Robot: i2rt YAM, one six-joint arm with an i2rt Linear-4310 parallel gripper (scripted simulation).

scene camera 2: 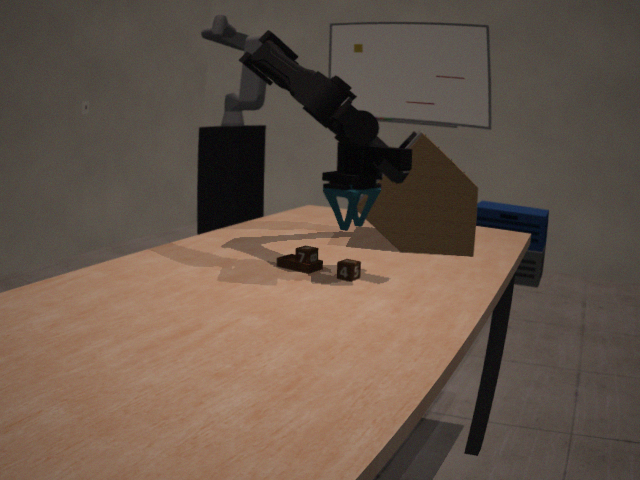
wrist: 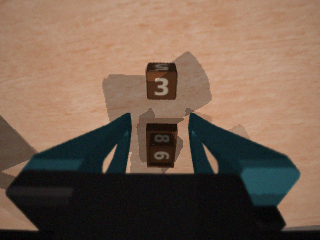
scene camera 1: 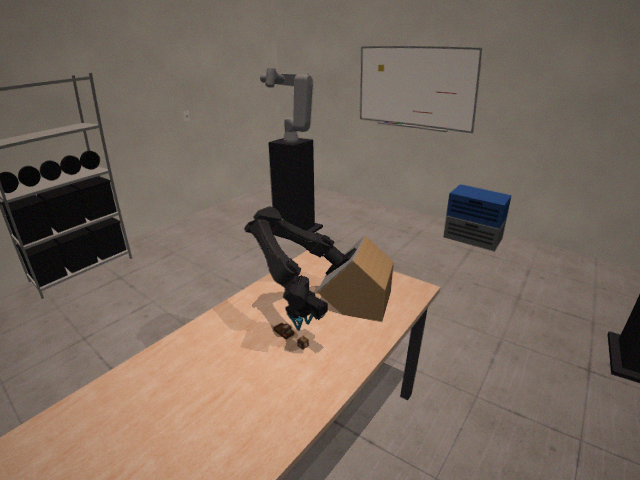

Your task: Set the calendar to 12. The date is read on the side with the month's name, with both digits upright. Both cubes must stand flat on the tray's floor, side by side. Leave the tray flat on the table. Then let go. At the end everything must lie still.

Observation:
I see my gripper (scene camera 2: 351, 228), a brown number cube (wrist: 161, 144) and a brown number cube (wrist: 161, 78).
My gripper is seen too in the wrist view (wrist: 160, 119).

